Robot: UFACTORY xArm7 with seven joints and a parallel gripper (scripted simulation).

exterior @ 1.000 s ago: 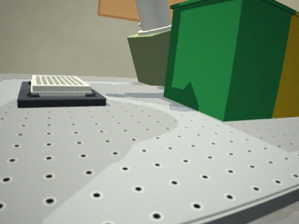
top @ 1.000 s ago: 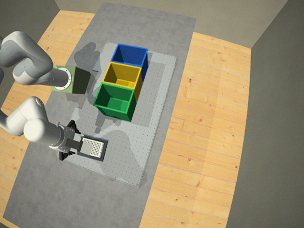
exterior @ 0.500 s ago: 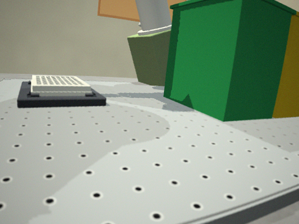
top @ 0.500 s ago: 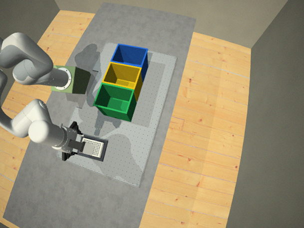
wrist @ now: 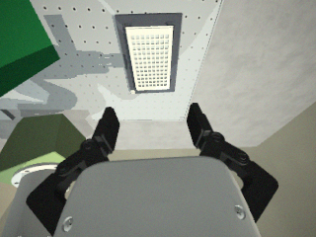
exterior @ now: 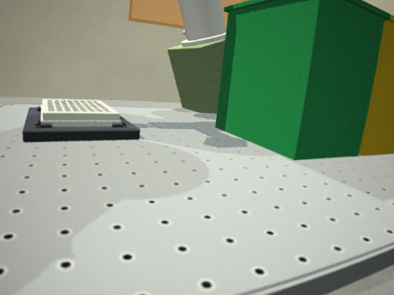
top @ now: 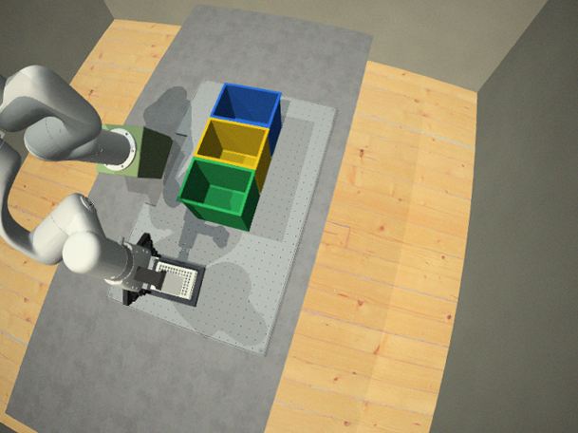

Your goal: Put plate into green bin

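Now: hand 170 mm above the white 96-well plate. Round my hand: yellow bin (380 mm to the left, 130 mm ahead, 100 mm below); dark plate nest (180 mm below); green bin (250 mm to the left, 110 mm ahead, 100 mm below).
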